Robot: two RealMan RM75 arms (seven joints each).
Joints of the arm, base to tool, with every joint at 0 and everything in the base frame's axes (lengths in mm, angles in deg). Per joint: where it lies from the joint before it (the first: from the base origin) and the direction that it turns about. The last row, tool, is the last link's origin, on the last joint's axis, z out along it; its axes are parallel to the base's.
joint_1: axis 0 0 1 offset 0 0 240.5
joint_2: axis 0 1 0 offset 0 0 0
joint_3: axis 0 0 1 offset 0 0 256
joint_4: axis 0 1 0 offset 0 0 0
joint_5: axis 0 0 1 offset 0 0 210
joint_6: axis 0 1 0 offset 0 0 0
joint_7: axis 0 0 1 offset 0 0 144
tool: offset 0 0 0
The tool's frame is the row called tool.
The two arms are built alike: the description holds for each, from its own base.
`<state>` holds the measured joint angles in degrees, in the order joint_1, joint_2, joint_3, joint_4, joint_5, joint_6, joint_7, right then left.
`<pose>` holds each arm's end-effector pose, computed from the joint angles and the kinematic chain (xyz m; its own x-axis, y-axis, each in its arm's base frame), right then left.
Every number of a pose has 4 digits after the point.
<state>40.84 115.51 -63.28 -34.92 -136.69 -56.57 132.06 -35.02 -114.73 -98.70 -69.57 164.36 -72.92 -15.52</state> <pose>0.2816 0.4033 -0.0218 0.5781 -0.8017 -0.1516 -0.7624 -0.4646 -0.4505 -0.2345 0.4007 0.0374 0.2394 0.8968 0.3721 0.7371 0.0816 -0.6709</pose>
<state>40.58 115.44 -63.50 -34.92 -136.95 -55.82 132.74 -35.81 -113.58 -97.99 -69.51 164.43 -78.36 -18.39</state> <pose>0.2845 0.4035 -0.0207 0.5710 -0.8057 -0.1578 -0.7640 -0.4511 -0.4613 -0.2376 0.3933 0.0418 0.1685 0.9233 0.3451 0.7145 0.1268 -0.6880</pose>
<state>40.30 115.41 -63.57 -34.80 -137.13 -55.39 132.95 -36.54 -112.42 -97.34 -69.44 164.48 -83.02 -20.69</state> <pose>0.2875 0.4026 -0.0204 0.5657 -0.8090 -0.1596 -0.7652 -0.4429 -0.4673 -0.2399 0.3871 0.0476 0.1096 0.9396 0.3243 0.6870 0.1642 -0.7078</pose>
